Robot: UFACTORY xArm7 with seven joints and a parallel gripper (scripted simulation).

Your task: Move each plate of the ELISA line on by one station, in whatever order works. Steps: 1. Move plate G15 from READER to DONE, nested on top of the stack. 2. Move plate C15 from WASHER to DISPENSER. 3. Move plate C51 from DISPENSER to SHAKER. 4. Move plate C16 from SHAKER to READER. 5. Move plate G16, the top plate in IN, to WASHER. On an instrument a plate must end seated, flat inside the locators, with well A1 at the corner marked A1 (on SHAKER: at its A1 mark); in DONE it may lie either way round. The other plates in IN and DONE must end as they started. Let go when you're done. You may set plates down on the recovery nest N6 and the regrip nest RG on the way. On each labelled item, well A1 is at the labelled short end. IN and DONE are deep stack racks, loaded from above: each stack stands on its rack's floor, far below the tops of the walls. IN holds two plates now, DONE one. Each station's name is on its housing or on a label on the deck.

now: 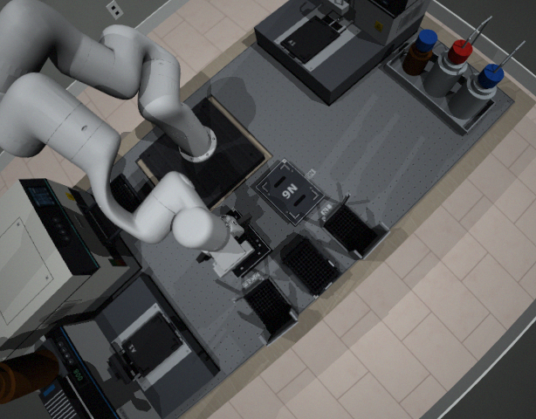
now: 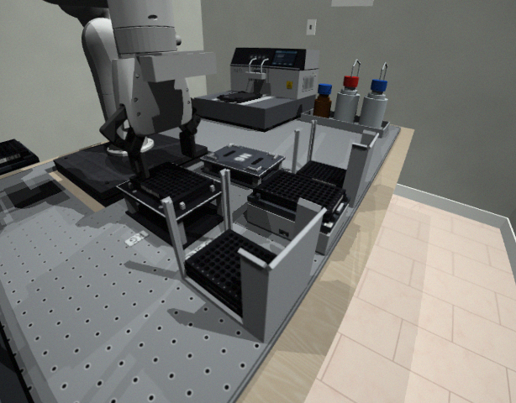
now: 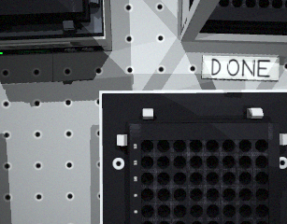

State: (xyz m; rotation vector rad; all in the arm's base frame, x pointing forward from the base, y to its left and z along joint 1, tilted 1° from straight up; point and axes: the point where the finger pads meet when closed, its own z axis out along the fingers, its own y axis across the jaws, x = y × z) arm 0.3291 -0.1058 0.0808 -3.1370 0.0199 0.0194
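My hand is 5 cm above the RG nest. Round my hand: RG deck label 11 cm below, 8 cm to the right; N6 nest 21 cm to the left, 8 cm below, 1 cm behind.
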